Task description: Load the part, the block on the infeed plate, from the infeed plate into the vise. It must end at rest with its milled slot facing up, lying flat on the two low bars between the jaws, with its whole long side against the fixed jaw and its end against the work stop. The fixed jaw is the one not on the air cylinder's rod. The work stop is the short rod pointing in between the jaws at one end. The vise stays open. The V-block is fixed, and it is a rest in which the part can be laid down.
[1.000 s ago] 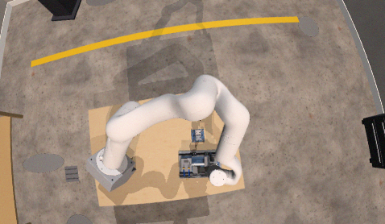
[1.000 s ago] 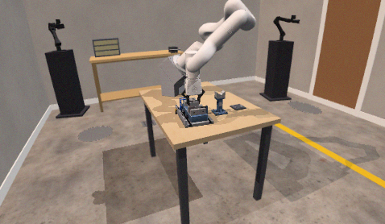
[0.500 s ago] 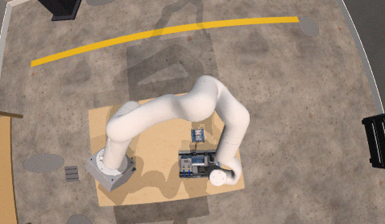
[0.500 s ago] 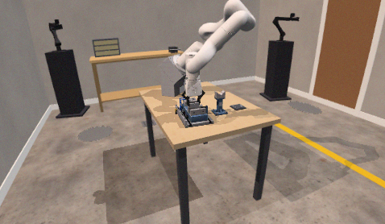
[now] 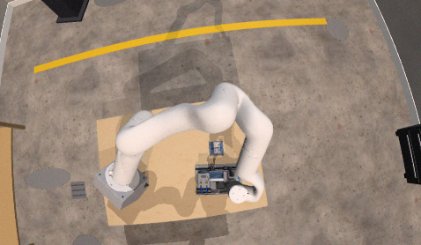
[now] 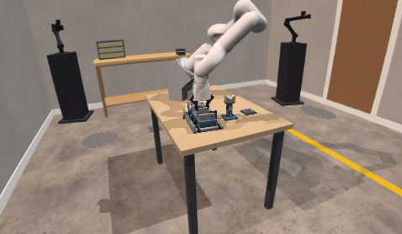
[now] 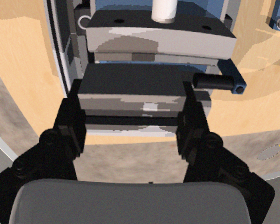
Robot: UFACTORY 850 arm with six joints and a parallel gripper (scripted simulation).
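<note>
My hand is 10 mm above the part. The rest, counted from my hand: white cylinder rod 90 mm behind, 50 mm below, 10 mm to the left; then work stop 70 mm to the left, 40 mm below, 10 mm behind; then grey vise jaw 50 mm below, 30 mm behind, 20 mm to the left.
</note>
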